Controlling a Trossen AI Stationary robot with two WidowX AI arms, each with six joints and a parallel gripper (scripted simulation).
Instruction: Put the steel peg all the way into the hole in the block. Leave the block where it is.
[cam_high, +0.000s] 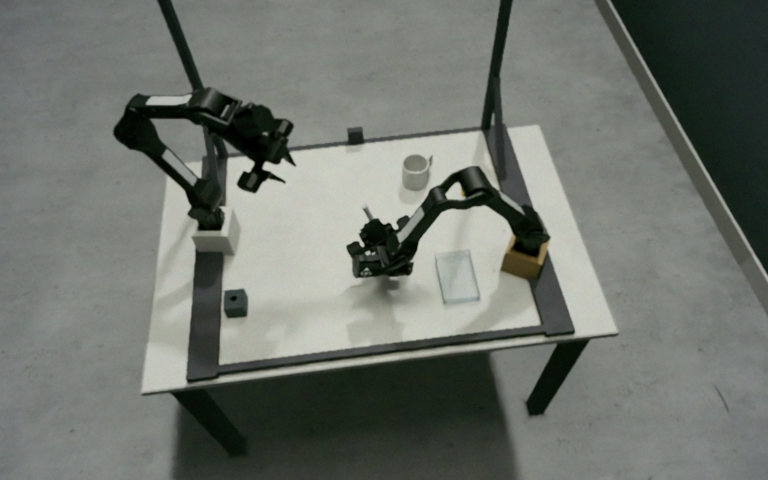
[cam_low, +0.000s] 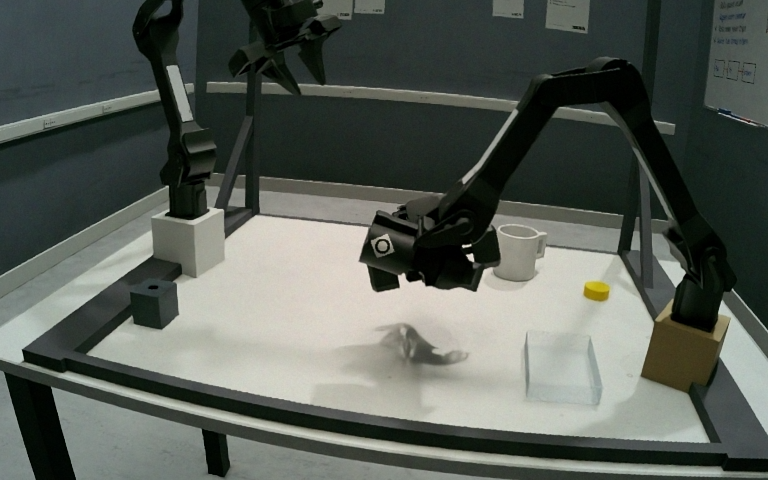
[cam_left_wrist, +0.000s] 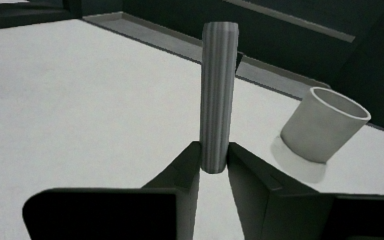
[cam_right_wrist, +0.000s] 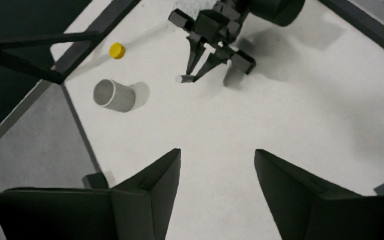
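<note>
The steel peg lies 50 mm behind my right hand, 190 mm to the left of it and 240 mm below it. From my right hand the other things lie so: white mug 290 mm behind, 310 mm to the left, 330 mm below; then clear box 60 mm ahead, 440 mm to the left, 360 mm below; then dark block 200 mm ahead, 140 mm to the right, 320 mm below.
</note>
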